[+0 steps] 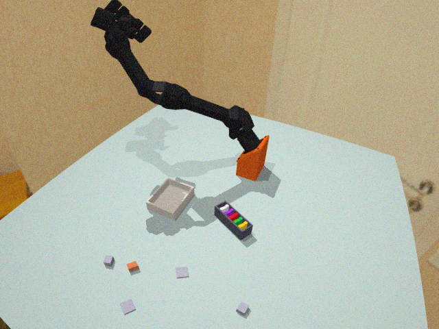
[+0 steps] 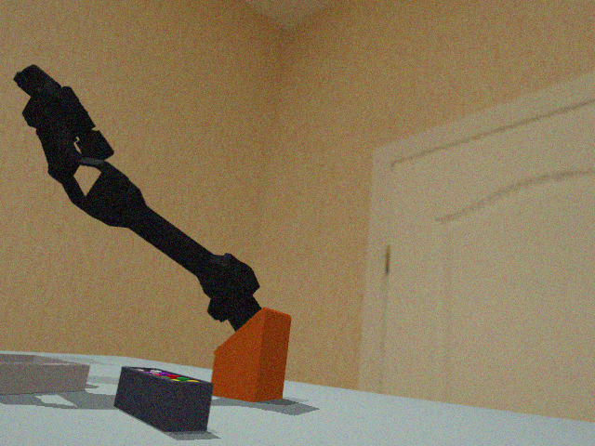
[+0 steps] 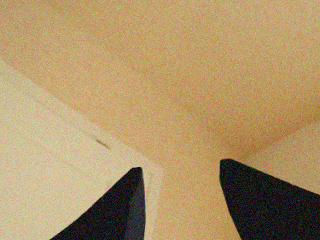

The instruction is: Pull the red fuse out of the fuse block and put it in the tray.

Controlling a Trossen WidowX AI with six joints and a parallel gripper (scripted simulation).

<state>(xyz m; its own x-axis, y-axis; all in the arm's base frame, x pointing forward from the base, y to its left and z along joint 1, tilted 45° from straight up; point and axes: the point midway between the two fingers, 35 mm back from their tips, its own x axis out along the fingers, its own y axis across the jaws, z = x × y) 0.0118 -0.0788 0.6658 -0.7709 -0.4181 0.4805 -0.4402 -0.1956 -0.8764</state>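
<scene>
The red fuse lies 250 mm ahead of my gripper tip, 610 mm to the left of it and 500 mm below it. Also, from my gripper tip: tray (270 mm ahead, 400 mm to the left, 520 mm below).
</scene>
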